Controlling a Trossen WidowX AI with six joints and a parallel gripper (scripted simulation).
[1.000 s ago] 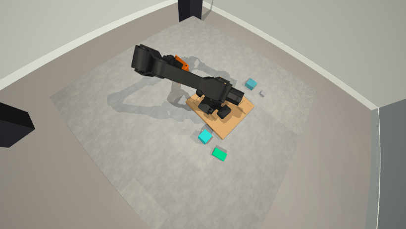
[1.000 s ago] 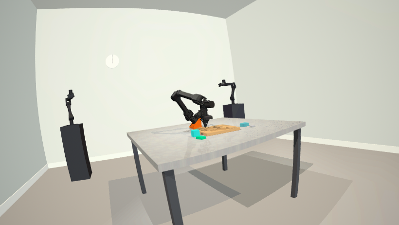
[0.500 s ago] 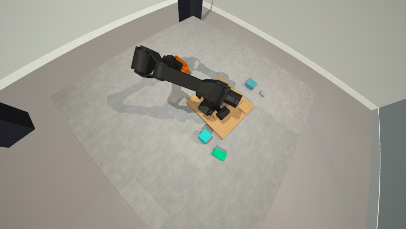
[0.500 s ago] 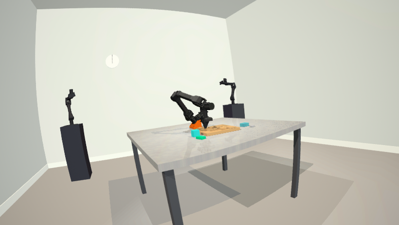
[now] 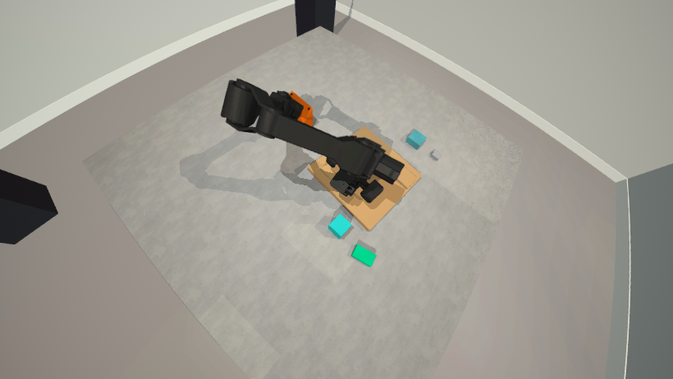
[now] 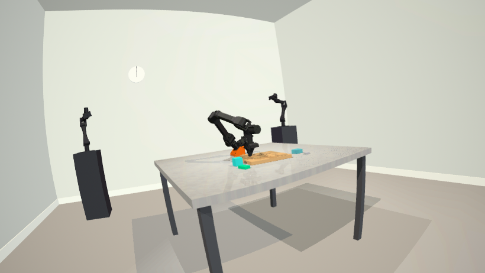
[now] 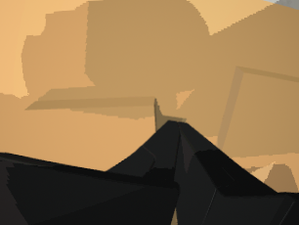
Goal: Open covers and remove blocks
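Now: the cyan block 130 mm to the right of my gripper tip and 70 mm ahead of it. Round my gripper tip: green block: 180 mm ahead, 140 mm to the right, 20 mm below; small grey block: 360 mm to the left, 160 mm ahead, 20 mm below.
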